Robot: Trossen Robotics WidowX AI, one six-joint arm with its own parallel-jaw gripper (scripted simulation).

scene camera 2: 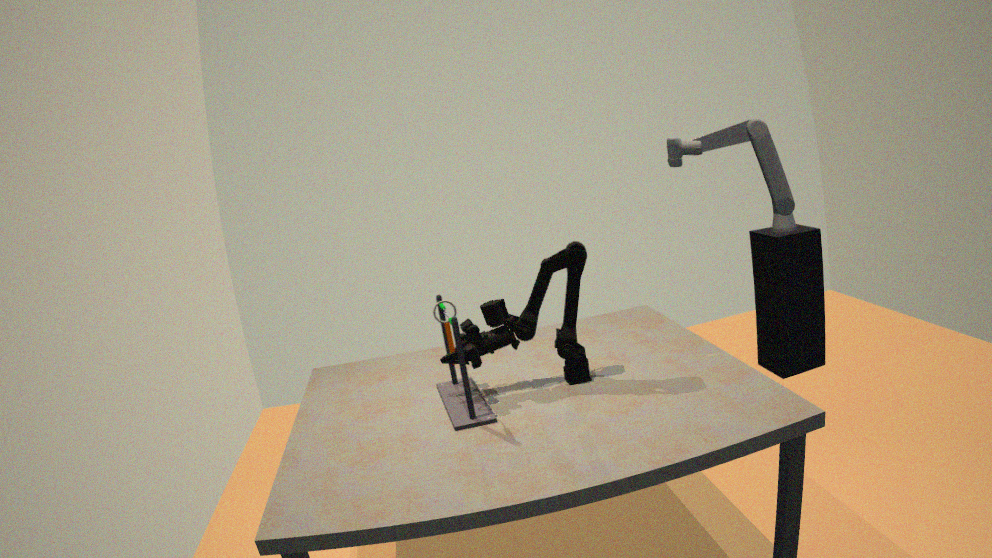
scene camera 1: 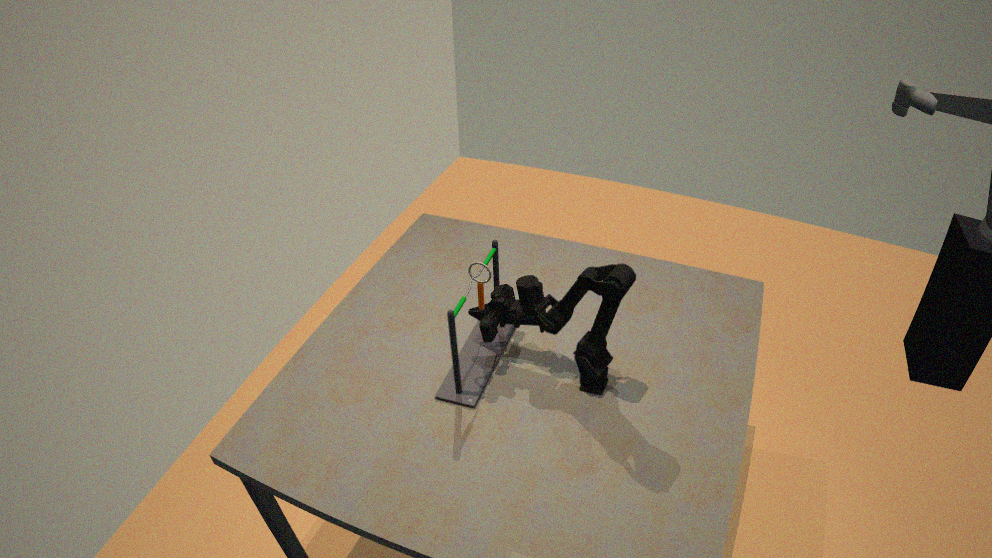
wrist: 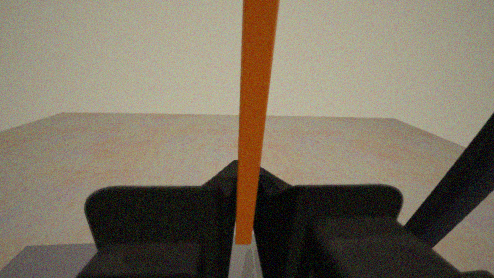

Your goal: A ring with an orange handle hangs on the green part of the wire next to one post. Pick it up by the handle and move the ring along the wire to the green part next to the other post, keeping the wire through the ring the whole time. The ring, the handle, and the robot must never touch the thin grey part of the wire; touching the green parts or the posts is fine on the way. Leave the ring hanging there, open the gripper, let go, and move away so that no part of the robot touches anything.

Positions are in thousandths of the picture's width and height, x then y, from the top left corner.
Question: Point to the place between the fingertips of the gripper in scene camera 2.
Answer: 444, 648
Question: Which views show the gripper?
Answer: Scene camera 2, scene camera 1 and the wrist view: all of them.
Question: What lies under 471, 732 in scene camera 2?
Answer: A grey baseplate.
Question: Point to a grey baseplate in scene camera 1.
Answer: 469, 685
